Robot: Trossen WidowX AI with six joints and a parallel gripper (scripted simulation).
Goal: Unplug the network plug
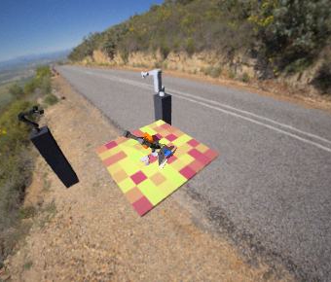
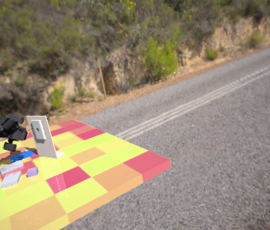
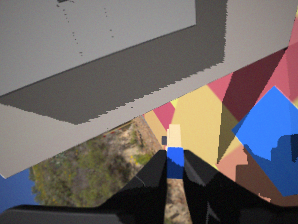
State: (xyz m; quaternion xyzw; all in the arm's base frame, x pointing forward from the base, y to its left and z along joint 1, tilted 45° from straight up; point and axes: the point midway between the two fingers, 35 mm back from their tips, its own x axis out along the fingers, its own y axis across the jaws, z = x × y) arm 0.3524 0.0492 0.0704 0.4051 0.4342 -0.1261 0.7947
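Right now the blue marked square is 160 mm below my gripper tip, 110 mm to the left of it and 40 mm behind it. Also, from my gripper tip: network plug 10 mm ahead; purple block 230 mm to the right, 140 mm below, 40 mm behind; grey upright panel 80 mm ahead, 70 mm to the right, 50 mm below.
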